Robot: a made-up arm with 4 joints.
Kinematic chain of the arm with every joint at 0, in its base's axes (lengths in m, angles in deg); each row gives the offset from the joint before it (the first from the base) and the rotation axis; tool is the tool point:
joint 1: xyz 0 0 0.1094 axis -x
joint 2: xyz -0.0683 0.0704 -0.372 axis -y
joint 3: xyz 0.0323 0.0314 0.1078 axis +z
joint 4: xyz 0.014 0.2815 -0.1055 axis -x
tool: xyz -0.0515 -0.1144 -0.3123
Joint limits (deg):
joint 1: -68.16..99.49
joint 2: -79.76..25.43
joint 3: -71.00..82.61
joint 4: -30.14..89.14
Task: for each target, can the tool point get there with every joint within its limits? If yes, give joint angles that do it. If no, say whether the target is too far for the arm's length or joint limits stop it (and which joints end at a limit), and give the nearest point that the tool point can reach.
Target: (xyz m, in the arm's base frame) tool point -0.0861 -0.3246 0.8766
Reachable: no: joint limits stop it (at a limit: joint 1, joint 2) | nearest point -0.0714 -0.4092 0.1386 | short by 0.743 m
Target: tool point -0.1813 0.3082 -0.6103
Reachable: yes | joints 5.82 -26.69 -9.24 -19.05
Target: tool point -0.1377 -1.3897 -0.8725
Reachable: no: too far | nearest point -0.0942 -0.7172 -0.3973 | short by 0.825 m
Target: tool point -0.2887 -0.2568 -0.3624
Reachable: yes | joints 41.63 -44.01 51.83 17.27
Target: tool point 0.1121 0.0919 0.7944
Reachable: no: joint limits stop it (at a limit: joint 1, joint 3, joint 4) | nearest point -0.0327 0.2934 0.1283 | short by 0.711 m
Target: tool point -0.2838 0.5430 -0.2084
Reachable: yes | joints -46.71 -20.94 60.86 3.57
